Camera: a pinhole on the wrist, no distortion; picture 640 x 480 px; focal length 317.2 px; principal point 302.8 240.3 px. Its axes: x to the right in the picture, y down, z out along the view. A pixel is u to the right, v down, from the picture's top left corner.
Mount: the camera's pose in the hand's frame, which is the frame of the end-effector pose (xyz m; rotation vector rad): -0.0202 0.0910 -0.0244 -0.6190 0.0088 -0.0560
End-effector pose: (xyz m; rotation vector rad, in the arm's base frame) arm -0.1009 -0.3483 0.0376 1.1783 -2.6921 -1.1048
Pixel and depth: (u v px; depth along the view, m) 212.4 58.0 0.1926
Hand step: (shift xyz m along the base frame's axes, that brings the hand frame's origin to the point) -0.0722 0.2215 -0.0579
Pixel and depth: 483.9 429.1 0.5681
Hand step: -0.7410 0.2507 0.1373
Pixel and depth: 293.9 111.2 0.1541
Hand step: -0.1028 0.1592 -0.0189
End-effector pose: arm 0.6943 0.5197 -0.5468 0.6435 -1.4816 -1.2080
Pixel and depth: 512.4 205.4 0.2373
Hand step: -0.1731 0.0076 0.2523
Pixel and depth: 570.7 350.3 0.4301
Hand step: -0.2397 -0.0824 0.5653
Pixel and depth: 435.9 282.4 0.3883
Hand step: -0.2193 0.0735 0.4020
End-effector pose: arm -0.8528 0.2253 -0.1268 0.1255 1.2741 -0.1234
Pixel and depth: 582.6 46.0 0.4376
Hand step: 0.5847 0.0163 -0.2036
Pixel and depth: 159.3 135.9 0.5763
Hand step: 0.4887 0.1980 0.4299
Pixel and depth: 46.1 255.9 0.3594
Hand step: 0.2081 0.2907 0.3697
